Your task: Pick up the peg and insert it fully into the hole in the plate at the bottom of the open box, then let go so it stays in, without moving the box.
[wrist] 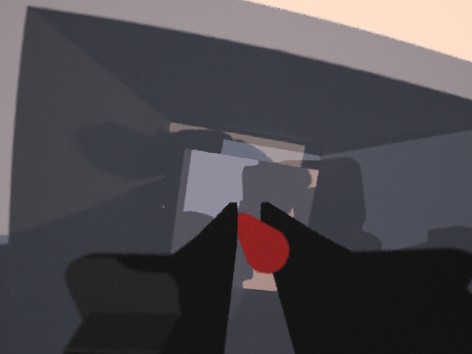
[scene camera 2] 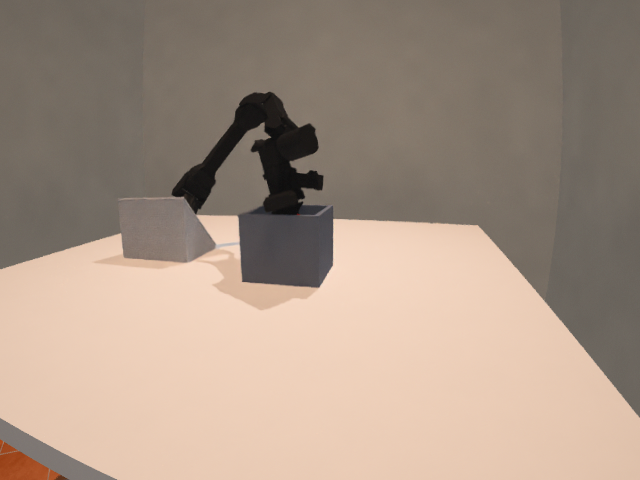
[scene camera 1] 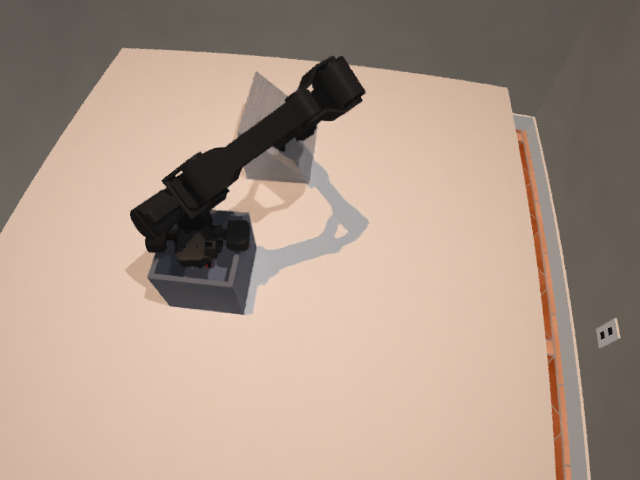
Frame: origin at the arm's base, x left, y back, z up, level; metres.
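Seen in the pictures: gripper, fingertip midpoint: (wrist: 248,209) (scene camera 1: 205,266); arm's base, link origin: (scene camera 2: 179,218).
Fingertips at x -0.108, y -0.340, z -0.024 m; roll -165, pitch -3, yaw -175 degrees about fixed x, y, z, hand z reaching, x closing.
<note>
Pixels of each thing's top centre, then the offset from my fingertips to it.
- dark blue-grey open box, top centre: (wrist: 273,324) (scene camera 1: 199,244) (scene camera 2: 288,209) dx +0.000, dy +0.016, dz +0.061 m
- square plate, top centre: (wrist: 243,227) (scene camera 1: 208,263) dx +0.000, dy +0.016, dz -0.016 m
- red peg, top centre: (wrist: 270,279) dx +0.000, dy +0.008, dz +0.053 m
The dark blue-grey open box (scene camera 1: 199,295) (scene camera 2: 281,248) (wrist: 150,67) stands upright on the table. The square plate (wrist: 210,180) (scene camera 1: 218,272) at its bottom is partly in shadow; its hole cannot be made out. My gripper (wrist: 248,209) reaches down into the box and is shut on the red peg (wrist: 265,247). The peg's rounded end shows between the black fingers in the wrist view, and a speck of red shows beneath the gripper in scene camera 1. The peg's far end is hidden, so I cannot tell whether it touches the plate.
A grey wedge-shaped block (scene camera 1: 261,105) (scene camera 2: 155,227) stands behind the box in scene camera 1, partly under the arm. The box walls (wrist: 65,135) surround the fingers. The table's right edge, with an orange structure beyond it, shows in scene camera 1.
</note>
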